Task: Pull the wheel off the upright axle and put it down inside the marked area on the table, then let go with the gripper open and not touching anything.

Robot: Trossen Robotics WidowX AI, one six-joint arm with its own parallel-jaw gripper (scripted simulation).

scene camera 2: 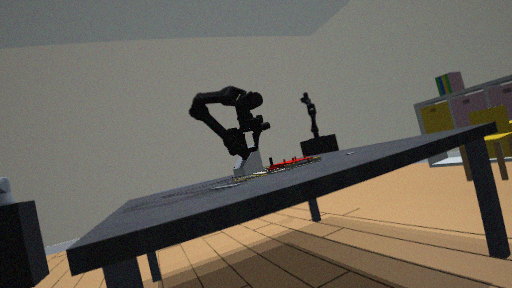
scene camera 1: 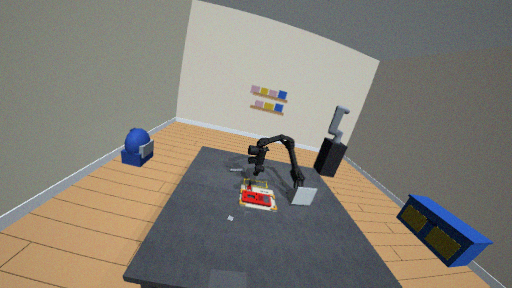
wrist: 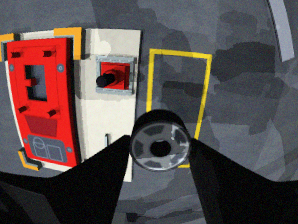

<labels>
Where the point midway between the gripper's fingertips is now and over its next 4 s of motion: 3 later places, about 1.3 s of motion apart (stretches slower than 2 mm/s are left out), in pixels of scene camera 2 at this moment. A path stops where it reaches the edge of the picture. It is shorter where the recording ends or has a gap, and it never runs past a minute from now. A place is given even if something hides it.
My gripper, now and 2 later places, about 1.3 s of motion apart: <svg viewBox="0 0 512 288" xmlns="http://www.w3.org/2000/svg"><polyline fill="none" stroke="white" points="252,150 248,174 244,151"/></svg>
</labels>
